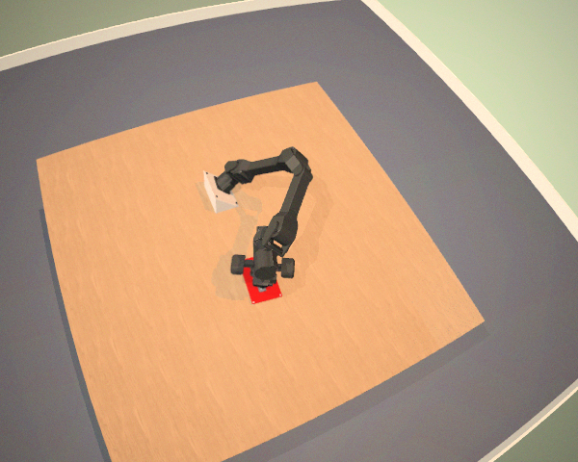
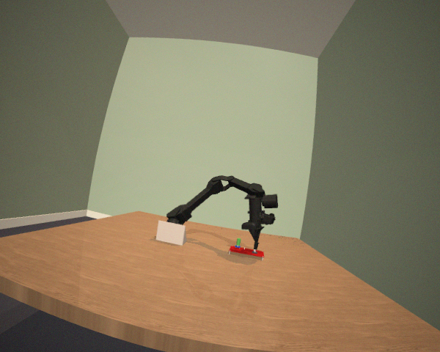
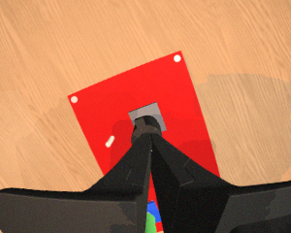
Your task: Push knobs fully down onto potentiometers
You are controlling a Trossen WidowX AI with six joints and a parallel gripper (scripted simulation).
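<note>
Right now the black knob is 20 mm below my gripper tip. The rest, counted from my gripper tip: green knob: 80 mm behind, 30 mm to the left, 20 mm below.
</note>
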